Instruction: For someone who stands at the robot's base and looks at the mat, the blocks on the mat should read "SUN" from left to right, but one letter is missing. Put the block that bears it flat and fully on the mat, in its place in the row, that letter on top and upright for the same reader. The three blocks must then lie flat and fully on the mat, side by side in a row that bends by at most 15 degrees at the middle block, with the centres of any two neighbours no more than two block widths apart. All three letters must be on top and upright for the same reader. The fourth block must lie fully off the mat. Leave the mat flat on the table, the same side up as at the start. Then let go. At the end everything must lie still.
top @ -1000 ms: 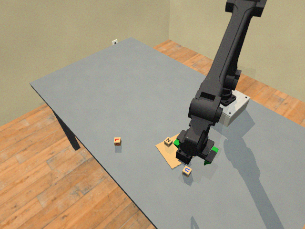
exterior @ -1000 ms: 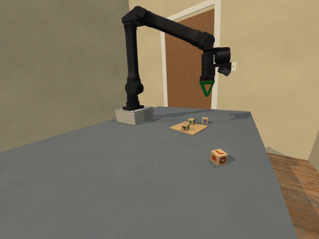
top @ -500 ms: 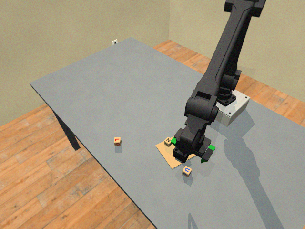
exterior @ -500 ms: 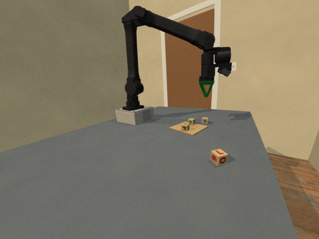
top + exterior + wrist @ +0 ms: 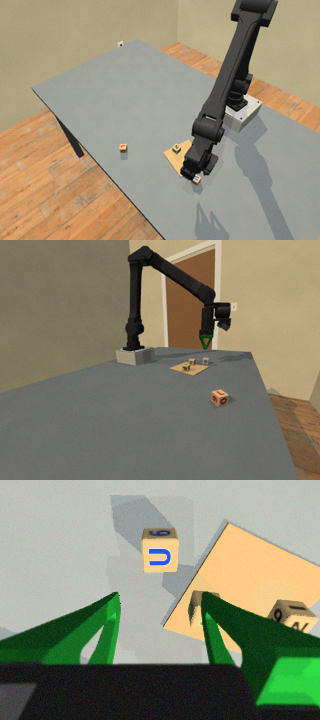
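Now: the block 80 mm below my hand. From my hand the other things lie so: tan mat (40 mm behind, 110 mm to the right, 90 mm below).
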